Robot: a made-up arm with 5 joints. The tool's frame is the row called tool.
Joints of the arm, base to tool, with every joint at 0 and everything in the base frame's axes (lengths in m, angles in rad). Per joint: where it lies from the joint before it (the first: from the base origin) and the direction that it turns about. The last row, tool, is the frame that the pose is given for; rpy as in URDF.
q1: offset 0.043 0 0.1 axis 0 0 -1
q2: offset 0.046 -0.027 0.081 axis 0 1 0
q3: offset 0.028 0 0.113 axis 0 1 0
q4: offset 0.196 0 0.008 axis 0 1 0
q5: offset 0.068 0.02 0 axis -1 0 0
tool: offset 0 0 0 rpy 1.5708 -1.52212 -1.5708
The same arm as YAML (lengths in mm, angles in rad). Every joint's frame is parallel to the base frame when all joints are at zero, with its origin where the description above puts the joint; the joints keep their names.
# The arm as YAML. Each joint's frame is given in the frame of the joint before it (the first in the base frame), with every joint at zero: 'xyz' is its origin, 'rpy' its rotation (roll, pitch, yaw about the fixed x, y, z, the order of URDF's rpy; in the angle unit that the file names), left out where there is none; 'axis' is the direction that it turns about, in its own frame. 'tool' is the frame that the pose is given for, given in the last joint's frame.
units:
  length: mm
  angle: rad
joints:
  - name: q1
    type: revolute
    origin:
      xyz: [43.0, 0.0, 100.0]
    axis: [0.0, 0.0, -1.0]
  - name: q2
    type: revolute
    origin:
      xyz: [46.0, -27.0, 81.0]
    axis: [0.0, 1.0, 0.0]
  - name: q3
    type: revolute
    origin:
      xyz: [28.0, 0.0, 113.0]
    axis: [0.0, 1.0, 0.0]
  - name: q4
    type: revolute
    origin:
      xyz: [196.0, 0.0, 8.0]
    axis: [0.0, 1.0, 0.0]
  - name: q5
    type: revolute
    origin:
      xyz: [68.0, 20.0, 0.0]
    axis: [-1.0, 0.0, 0.0]
tool:
  origin:
    xyz: [0.0, 0.0, 0.0]
    rpy: [1.5708, -1.5221, -1.5708]

